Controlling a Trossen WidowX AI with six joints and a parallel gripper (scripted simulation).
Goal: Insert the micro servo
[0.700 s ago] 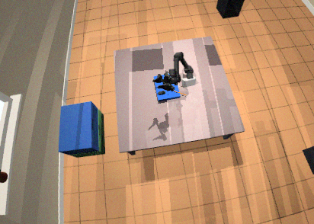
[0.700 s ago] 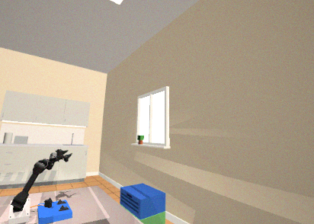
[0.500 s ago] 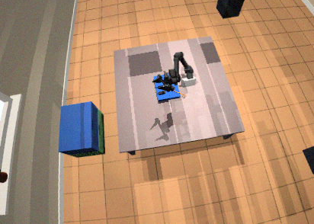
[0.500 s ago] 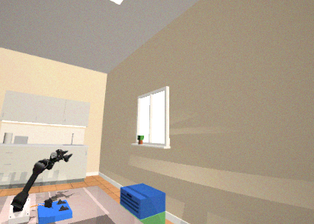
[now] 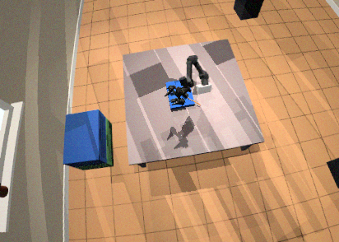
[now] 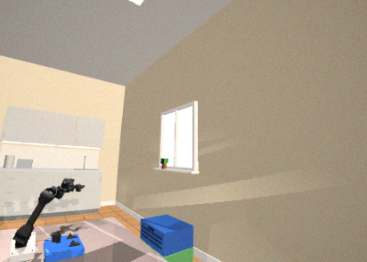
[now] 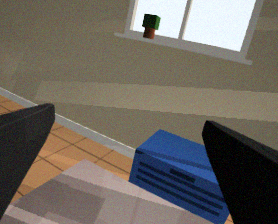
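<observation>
Now: gripper tip 41 cm above the blue deck, 25 cm to the left of it and 20 cm past it.
</observation>
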